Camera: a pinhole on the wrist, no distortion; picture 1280 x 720 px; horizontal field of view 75.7 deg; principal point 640.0 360.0 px. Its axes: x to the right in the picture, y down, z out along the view. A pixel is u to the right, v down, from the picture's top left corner.
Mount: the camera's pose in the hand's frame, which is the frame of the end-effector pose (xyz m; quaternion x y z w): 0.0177 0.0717 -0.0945 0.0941 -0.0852 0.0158 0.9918
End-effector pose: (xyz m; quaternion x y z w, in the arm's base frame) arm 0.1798 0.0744 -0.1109 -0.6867 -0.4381 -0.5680 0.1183
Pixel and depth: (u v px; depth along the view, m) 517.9 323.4 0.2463
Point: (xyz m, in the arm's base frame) 0.2833 0.1284 -0.2024
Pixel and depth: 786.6 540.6 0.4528
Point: 0.4958 0.2807 -0.1901
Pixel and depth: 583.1 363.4 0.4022
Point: 0.3760 0.2322 -0.2745
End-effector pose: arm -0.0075 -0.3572 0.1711 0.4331 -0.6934 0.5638 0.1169
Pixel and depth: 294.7 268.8 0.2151
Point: 0.0817 -0.3905 0.0665
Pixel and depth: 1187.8 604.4 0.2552
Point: -0.1002 -0.5962 0.1273
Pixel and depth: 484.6 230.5 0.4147
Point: 0.2118 -0.5463 0.0439
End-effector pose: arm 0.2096 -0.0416 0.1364 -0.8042 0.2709 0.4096 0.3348
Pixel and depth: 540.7 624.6 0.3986
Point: -0.0756 0.1317 0.0487
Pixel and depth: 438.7 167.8 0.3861
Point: 0.0869 0.2250 0.1703
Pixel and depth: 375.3 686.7 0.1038
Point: 0.1228 -0.0880 0.1327
